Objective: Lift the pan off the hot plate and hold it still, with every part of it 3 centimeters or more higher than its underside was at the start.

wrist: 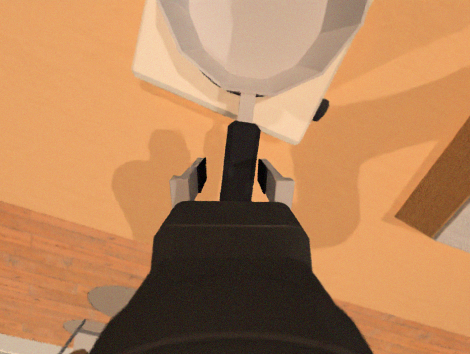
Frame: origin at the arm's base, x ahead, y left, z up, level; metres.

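Seen in the pictures: gripper, fingertip midpoint: (232, 169).
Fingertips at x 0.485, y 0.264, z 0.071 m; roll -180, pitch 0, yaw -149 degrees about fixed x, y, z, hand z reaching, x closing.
Note:
A point is followed by its place in that frame.
The light grey pan (255, 40) {y 0.139, x 0.533, z 0.004 m} sits on the cream hot plate (287, 122) {y 0.188, x 0.446, z -0.007 m} at the top of the wrist view; its far part is cut off by the frame edge. Its black handle (241, 160) {y 0.254, x 0.481, z 0.060 m} points down toward the gripper body. My gripper (232, 169) {y 0.264, x 0.485, z 0.071 m} is open, with one finger on each side of the handle as seen from above. A gap shows between the handle and each finger, and nothing is held. The near end of the handle is hidden by the gripper body. How high the fingers stand relative to the handle is hard to tell.
A black knob (321, 110) {y 0.147, x 0.412, z -0.020 m} sticks out from the hot plate's right side. A brown-sided box (435, 187) {y 0.126, x 0.144, z -0.043 m} with a grey top stands on the orange table (65, 125) {y 0.381, x 0.741, z -0.070 m} at the right. Wooden floor (45, 250) and partly cut-off grey objects show at the lower left.

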